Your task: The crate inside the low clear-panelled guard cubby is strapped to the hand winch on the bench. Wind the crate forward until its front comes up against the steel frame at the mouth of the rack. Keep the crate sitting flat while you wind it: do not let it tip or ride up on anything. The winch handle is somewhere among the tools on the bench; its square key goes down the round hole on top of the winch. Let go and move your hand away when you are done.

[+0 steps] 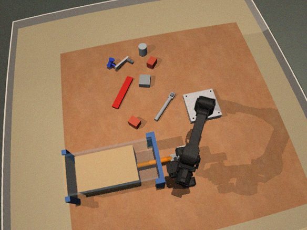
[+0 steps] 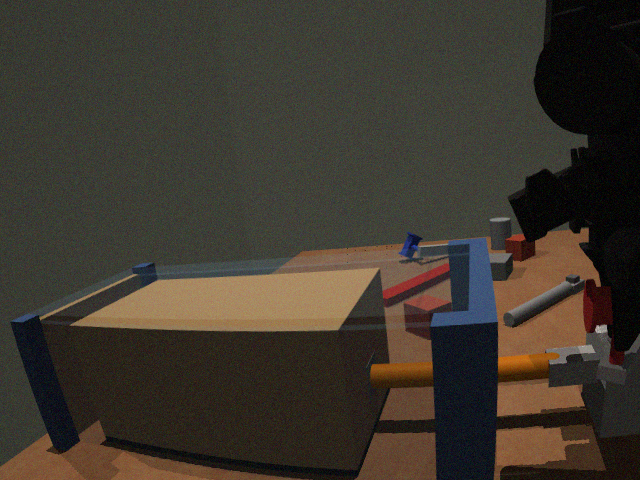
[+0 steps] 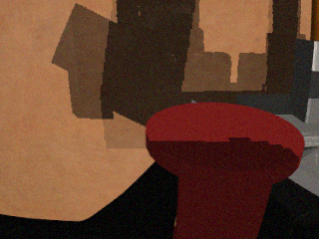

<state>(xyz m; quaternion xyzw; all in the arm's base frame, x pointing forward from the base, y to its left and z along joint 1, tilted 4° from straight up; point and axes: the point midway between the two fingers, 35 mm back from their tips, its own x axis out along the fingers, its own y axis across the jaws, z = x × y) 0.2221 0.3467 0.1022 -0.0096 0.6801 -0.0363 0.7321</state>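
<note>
My gripper tip is now 100 mm to the left of the grey winch, 90 mm above it and 70 mm past it. The rest, counted from my gripper tip: red knob 20 mm above; then winch handle 30 mm to the right, 20 mm behind, 10 mm below; then blue frame 110 mm ahead, 90 mm to the right, 10 mm below.
</note>
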